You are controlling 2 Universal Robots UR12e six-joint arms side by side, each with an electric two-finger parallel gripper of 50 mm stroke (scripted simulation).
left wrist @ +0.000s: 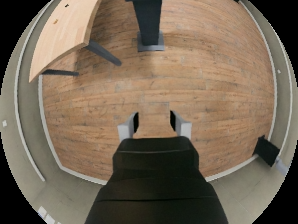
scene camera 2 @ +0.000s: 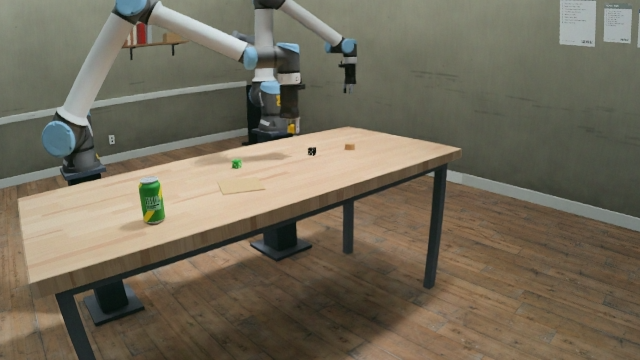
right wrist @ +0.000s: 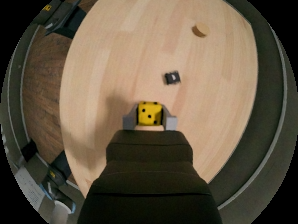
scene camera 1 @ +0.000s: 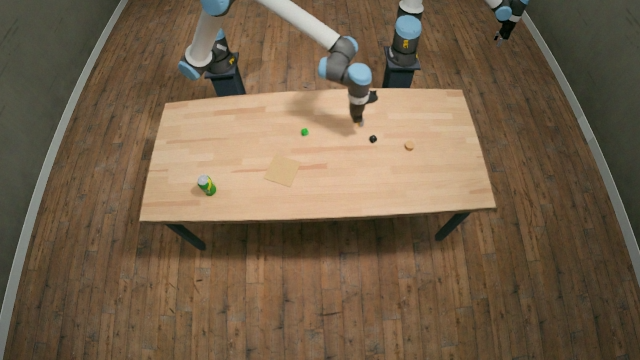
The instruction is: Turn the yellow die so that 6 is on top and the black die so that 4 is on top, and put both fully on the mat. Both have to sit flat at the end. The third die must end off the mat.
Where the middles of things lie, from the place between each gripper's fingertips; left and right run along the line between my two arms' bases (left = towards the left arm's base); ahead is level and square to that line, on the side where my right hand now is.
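You'd find my right gripper 370 mm to the left of the tan mat (scene camera 1: 282, 170) and 180 mm short of it, and it's 120 mm above the mat.
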